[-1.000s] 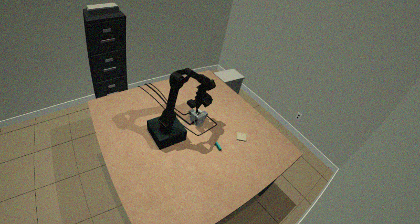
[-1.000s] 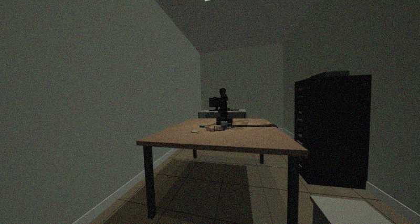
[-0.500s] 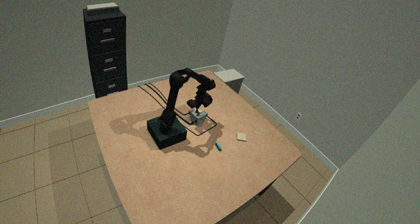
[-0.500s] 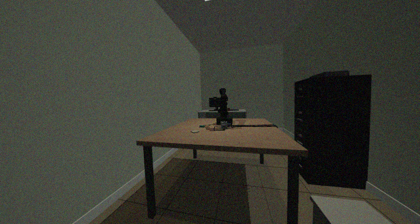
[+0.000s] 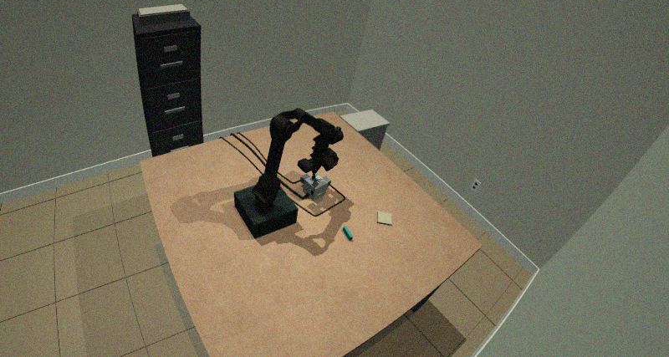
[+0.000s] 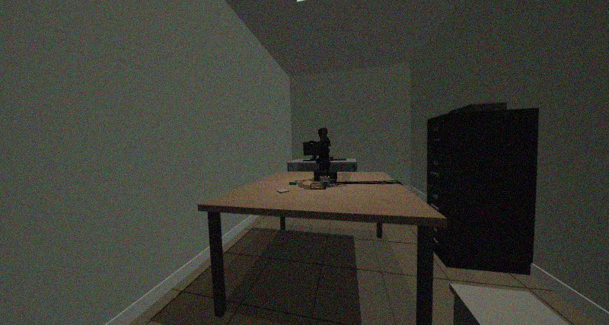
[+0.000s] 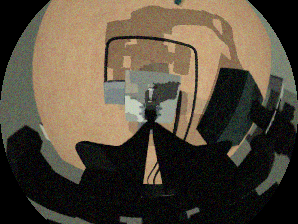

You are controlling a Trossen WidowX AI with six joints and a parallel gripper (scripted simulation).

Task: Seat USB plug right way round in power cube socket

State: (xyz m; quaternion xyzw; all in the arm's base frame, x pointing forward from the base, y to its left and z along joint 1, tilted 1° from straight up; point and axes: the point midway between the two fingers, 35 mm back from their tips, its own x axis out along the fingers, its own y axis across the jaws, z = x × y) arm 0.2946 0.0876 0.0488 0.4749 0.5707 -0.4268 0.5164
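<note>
Now: the dark USB plug 20 mm below my gripper tip. Also, from my gripper tip: flat beige pad: 220 mm ahead, 300 mm to the right, 100 mm below; then teal marker: 300 mm to the right, 90 mm below.
</note>
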